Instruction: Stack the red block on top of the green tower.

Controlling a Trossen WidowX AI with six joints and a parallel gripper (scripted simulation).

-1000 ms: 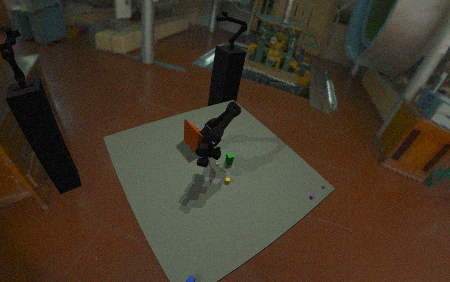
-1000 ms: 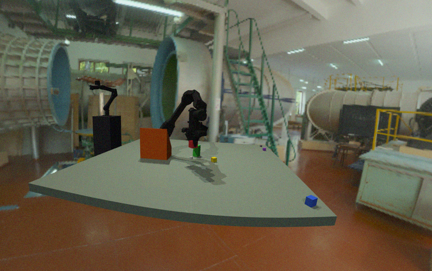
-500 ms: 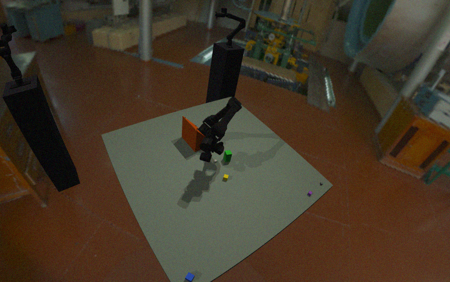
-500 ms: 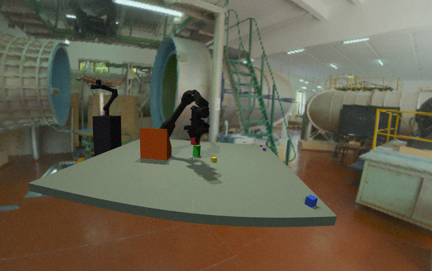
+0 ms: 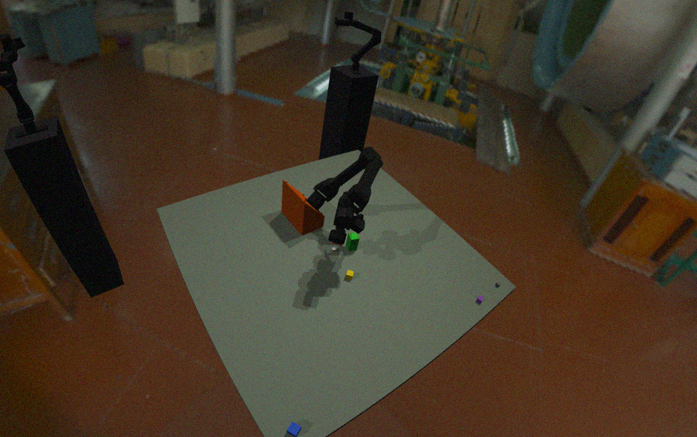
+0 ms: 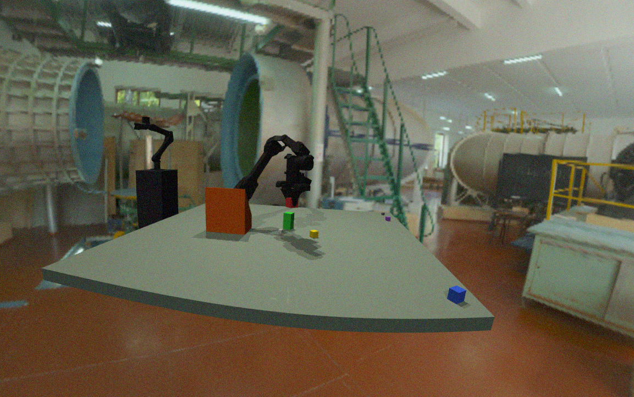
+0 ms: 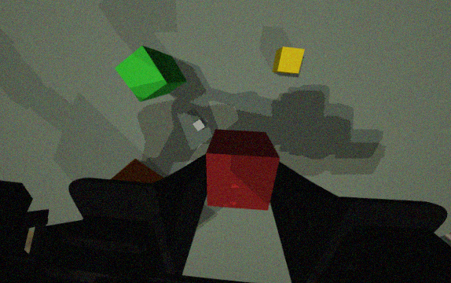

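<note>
Right now my gripper tip is 5 cm past the tiny white cube, 3 cm to the right of it and 13 cm above it. Round my gripper tip: purple cube: 54 cm ahead, 42 cm to the left, 13 cm below; red block: 1 cm above; yellow cube: 10 cm ahead, 12 cm below.
</note>
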